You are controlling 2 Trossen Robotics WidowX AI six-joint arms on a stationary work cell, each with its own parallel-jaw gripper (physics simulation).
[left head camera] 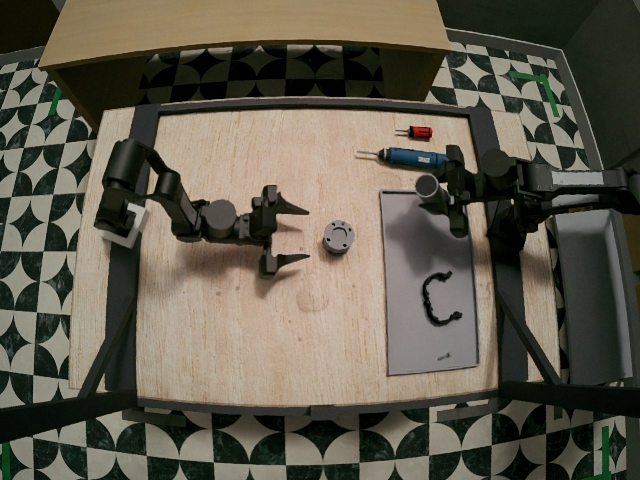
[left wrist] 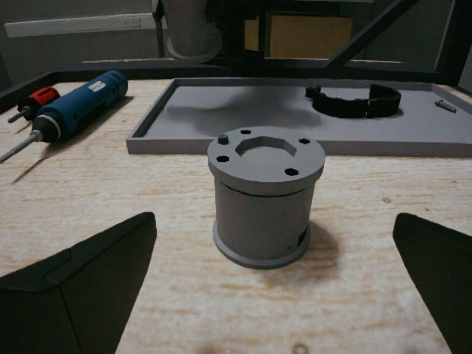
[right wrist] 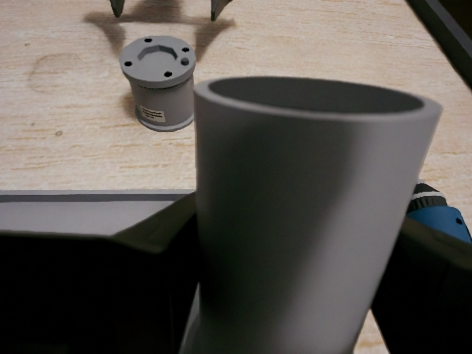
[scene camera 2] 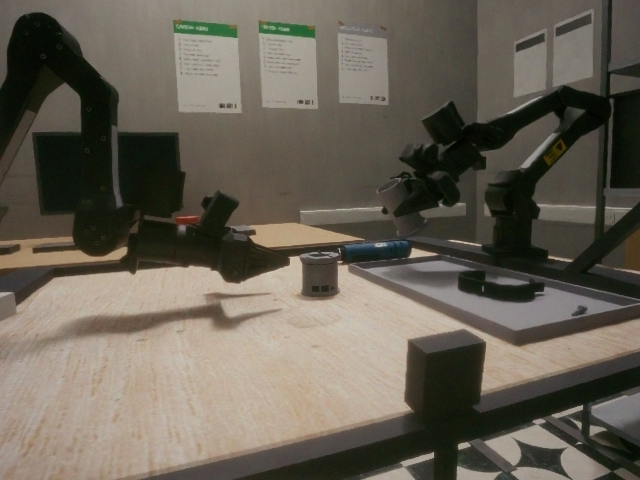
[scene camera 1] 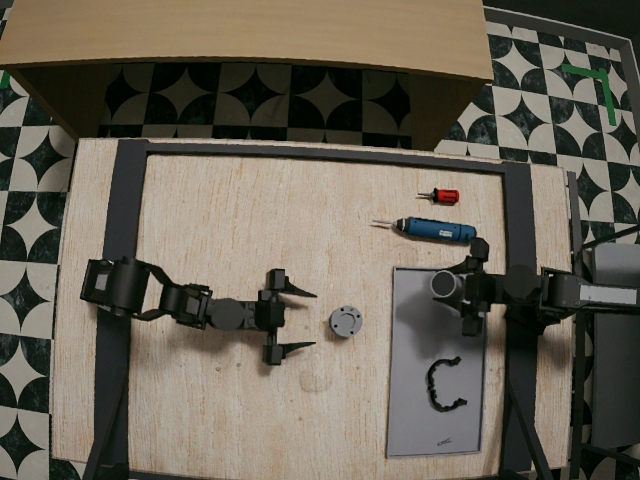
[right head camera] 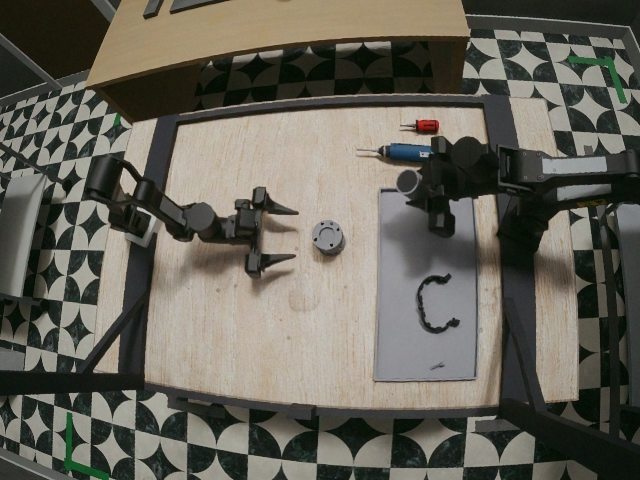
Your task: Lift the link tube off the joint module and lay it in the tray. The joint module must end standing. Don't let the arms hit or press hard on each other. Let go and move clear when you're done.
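Frame: origin at the left arm's base, x ahead, y left, z up, level; millimetres.
Seen in the pictures: left gripper, fingertip midpoint: [left head camera: 309,234] [left wrist: 276,224] [right wrist: 164,15] [scene camera 2: 281,257] [scene camera 1: 316,319] [right head camera: 297,234]; right gripper, fingertip midpoint: [left head camera: 419,194] [left wrist: 181,19] [scene camera 2: 388,214] [scene camera 1: 434,285] [right head camera: 406,191]; left arm's base, origin of the base link: [left head camera: 121,221] [right head camera: 139,223]; right arm's base, origin of the base link: [left head camera: 512,223] [left wrist: 229,53] [scene camera 2: 512,247] [scene camera 1: 534,306] [right head camera: 525,221].
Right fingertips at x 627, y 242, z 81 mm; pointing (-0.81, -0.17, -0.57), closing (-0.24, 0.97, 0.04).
Observation:
Pixels of each thing's top centre, then the offset from my right fingertips to it.
- grey joint module, middle of its top: [left wrist: 266,143] [right wrist: 156,52] [scene camera 2: 319,252] [scene camera 1: 347,321] [right head camera: 326,234] [left head camera: 339,234] dx -133, dy -120, dz -50 mm
- grey link tube, middle of its top: [right wrist: 369,147] [right head camera: 421,178] [scene camera 1: 458,283] [scene camera 2: 401,177] [left head camera: 440,183] dx +26, dy +6, dz +67 mm
- grey tray, middle of its top: [left wrist: 323,101] [scene camera 2: 465,278] [right head camera: 429,280] [scene camera 1: 440,363] [left head camera: 433,277] dx +97, dy -135, dz -97 mm
- black C-shaped clamp, middle of its top: [left wrist: 356,89] [scene camera 2: 499,276] [right head camera: 440,302] [scene camera 1: 451,385] [left head camera: 445,297] dx +134, dy -173, dz -87 mm
- small screw, middle of its top: [scene camera 2: 578,306] [left wrist: 447,101] dx +176, dy -298, dz -99 mm
- blue electric screwdriver, middle of its top: [left wrist: 69,93] [scene camera 1: 428,225] [scene camera 2: 361,243] [right head camera: 408,148] [left head camera: 407,152] dx -36, dy +132, dz -73 mm
- red screwdriver, middle of its top: [left wrist: 29,96] [scene camera 1: 440,193] [right head camera: 419,122] [left head camera: 415,128] dx -31, dy +217, dz -84 mm
The grey joint module [left head camera: 338,237] [right head camera: 328,237] [scene camera 1: 345,321] [scene camera 2: 320,274] [left wrist: 265,200] [right wrist: 161,85] stands upright on the table. My left gripper [left head camera: 309,234] [right head camera: 296,234] [scene camera 1: 315,319] [left wrist: 276,224] is open and empty, its fingertips a little to the left of the module, not touching it. My right gripper [scene camera 1: 445,284] is shut on the grey link tube [left head camera: 433,191] [right head camera: 409,183] [scene camera 2: 400,206] [right wrist: 305,210] and holds it tilted in the air above the far end of the grey tray [left head camera: 429,356] [right head camera: 429,361] [scene camera 1: 429,434] [scene camera 2: 516,330] [left wrist: 300,147].
A black C-shaped clamp [left head camera: 429,299] [scene camera 1: 431,384] [scene camera 2: 496,285] and a small screw [scene camera 2: 578,310] [left wrist: 445,105] lie in the tray. A blue electric screwdriver [left head camera: 416,157] [scene camera 1: 439,229] and a red screwdriver [left head camera: 421,132] [scene camera 1: 446,195] lie beyond it. The dark frame [left head camera: 310,107] borders the table.

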